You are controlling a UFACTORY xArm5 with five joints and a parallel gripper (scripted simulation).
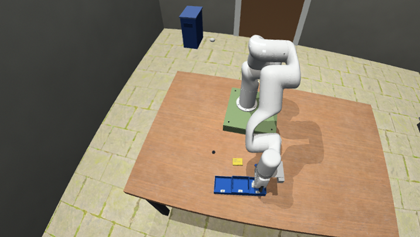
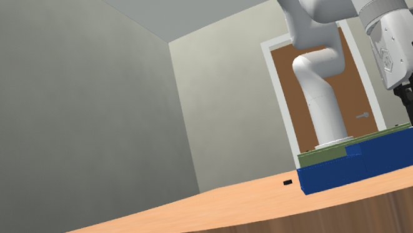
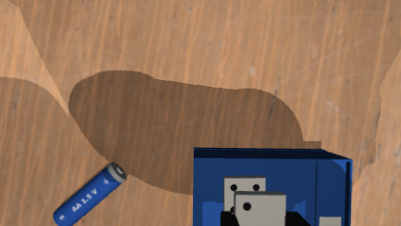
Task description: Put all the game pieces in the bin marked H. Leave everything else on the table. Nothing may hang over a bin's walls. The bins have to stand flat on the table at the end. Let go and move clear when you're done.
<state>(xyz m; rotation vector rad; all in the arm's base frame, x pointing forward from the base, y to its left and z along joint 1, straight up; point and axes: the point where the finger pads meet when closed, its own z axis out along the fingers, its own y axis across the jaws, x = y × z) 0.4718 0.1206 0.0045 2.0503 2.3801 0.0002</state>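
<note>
The three joined blue bins lies 2 cm ahead of my hand, 8 cm to the right of it and 4 cm below it. Round my hand: pale piece: 2 cm below; yellow piece: 11 cm behind, 12 cm to the right, 6 cm below; blue piece: 10 cm behind, 5 cm below.
</note>
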